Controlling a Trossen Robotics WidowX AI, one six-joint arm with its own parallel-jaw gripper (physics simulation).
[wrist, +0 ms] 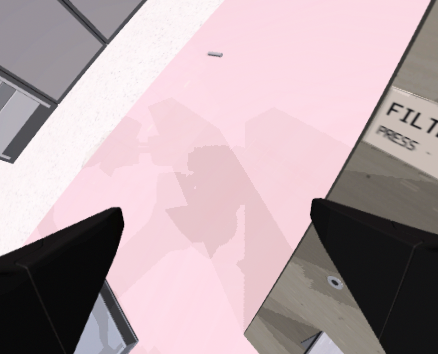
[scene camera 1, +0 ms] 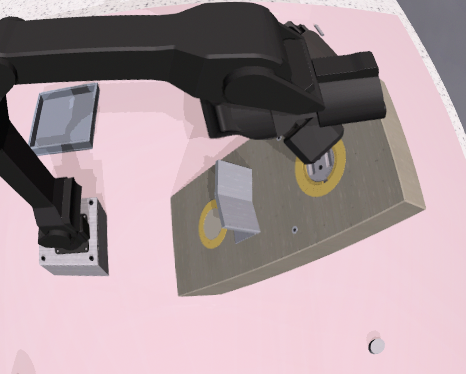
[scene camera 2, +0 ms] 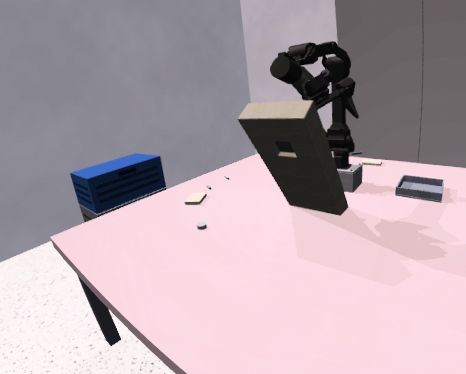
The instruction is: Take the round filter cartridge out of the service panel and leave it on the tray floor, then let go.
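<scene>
The round grey filter cartridge [scene camera 1: 320, 175] sits inside the upper yellow ring of the tilted service panel [scene camera 1: 350, 212] [scene camera 2: 300, 175] [wrist: 400, 192], partly hidden by a finger in scene camera 1. It does not show in the wrist view. The shallow grey tray [scene camera 1: 94, 117] [scene camera 2: 417, 195] [wrist: 120, 315] lies on the table, on the robot's side of the panel. My gripper [scene camera 2: 337, 111] [wrist: 218, 211] is wide open and empty. It hangs high, in front of the panel's face, with one finger over the panel's edge in the wrist view and the other over the tray.
A bent metal flap [scene camera 1: 234, 187] [wrist: 326, 345] stands out from the panel beside the lower yellow ring [scene camera 1: 204, 227]. A printed label [wrist: 410, 130] is on the panel. A small disc [scene camera 1: 377, 346] [scene camera 2: 201, 226] and a small pin [scene camera 1: 319, 30] [wrist: 215, 54] lie on the table.
</scene>
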